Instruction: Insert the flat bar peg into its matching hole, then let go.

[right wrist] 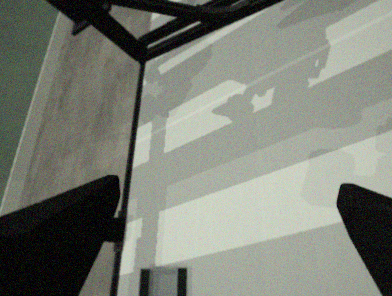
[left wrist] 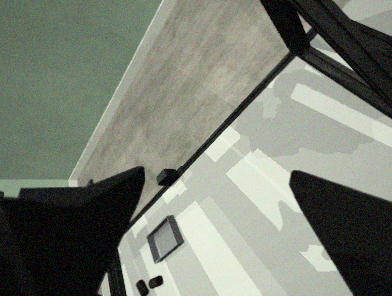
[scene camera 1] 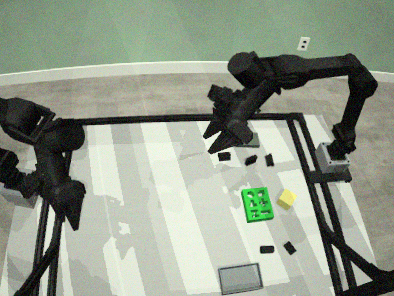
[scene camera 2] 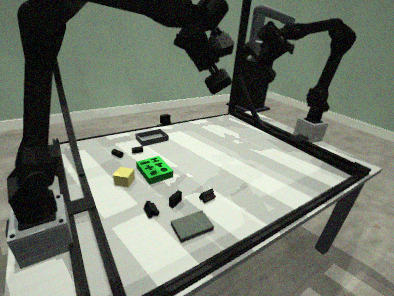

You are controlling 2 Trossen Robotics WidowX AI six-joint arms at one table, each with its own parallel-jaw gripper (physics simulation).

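The green board lies flat on the table, with shaped holes, including a slim slot. Several black pegs lie loose. Three are between the board and a grey pad; two are between the board and a tray. Their shapes are too small to tell which is the flat bar. My right gripper is open and empty, above the table near the grey pad and pegs. My left gripper is open and empty, far left of the board in scene camera 1.
A yellow block stands beside the board. The grey pad lies beyond the three pegs. The shallow grey tray is at the opposite edge. Black frame bars run along the table edges.
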